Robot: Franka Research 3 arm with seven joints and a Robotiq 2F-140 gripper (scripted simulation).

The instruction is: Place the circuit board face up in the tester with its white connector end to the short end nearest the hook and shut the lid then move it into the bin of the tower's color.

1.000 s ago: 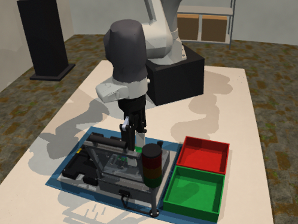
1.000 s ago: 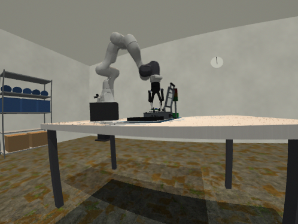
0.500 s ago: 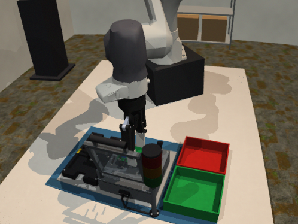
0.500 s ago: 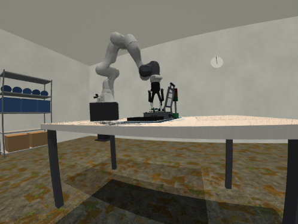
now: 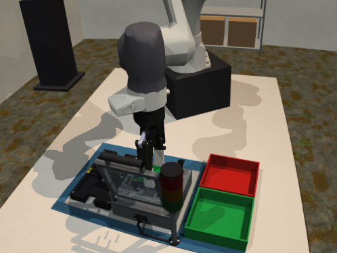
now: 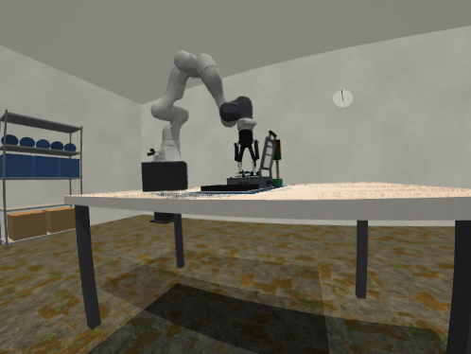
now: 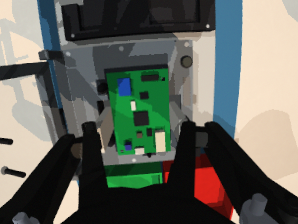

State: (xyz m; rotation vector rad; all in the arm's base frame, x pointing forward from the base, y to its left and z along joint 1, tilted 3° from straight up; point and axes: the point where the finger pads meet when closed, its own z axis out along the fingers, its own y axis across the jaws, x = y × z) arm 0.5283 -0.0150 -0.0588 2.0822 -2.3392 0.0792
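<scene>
Right now my hand is 2 cm above the green circuit board. The rest, counted from my hand: green bin: 19 cm to the left, 9 cm below, 7 cm ahead; then tester plate: 4 cm below, 1 cm ahead; then clear lid: 12 cm ahead, 8 cm above, 2 cm to the right.
</scene>
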